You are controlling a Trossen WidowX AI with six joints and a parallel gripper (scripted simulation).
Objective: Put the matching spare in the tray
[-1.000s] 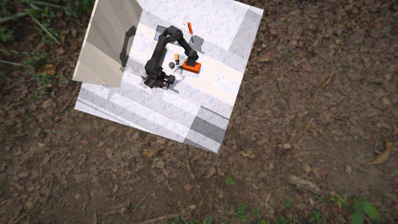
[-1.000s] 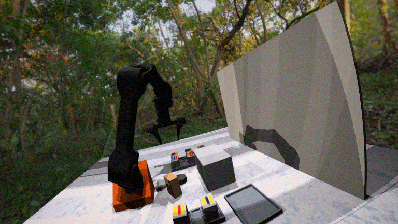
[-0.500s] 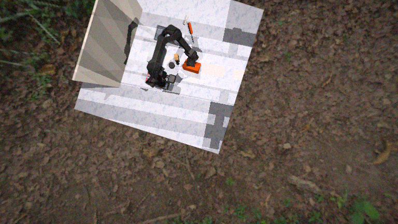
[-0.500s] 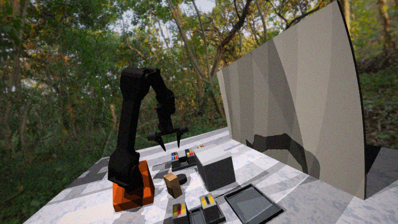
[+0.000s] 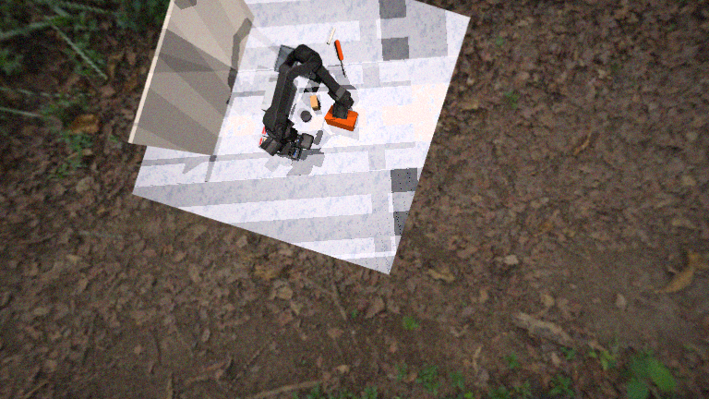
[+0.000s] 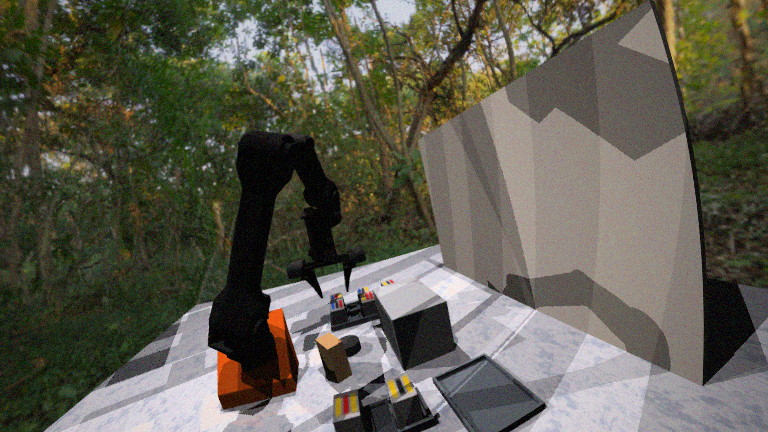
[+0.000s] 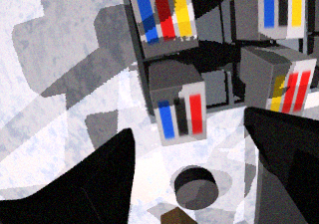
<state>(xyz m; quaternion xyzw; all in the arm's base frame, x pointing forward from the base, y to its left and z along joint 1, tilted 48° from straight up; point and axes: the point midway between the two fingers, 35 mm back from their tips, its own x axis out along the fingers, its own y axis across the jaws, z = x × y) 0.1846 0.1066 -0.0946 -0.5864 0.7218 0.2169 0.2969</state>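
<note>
The grey spare lies 30 mm below my gripper tip. Round my gripper tip: tan block (50 mm behind, 190 mm to the right, 50 mm below); mounted unit (110 mm ahead, 170 mm to the right, 30 mm below); dark puck (10 mm behind, 120 mm to the right, 70 mm below).
</note>
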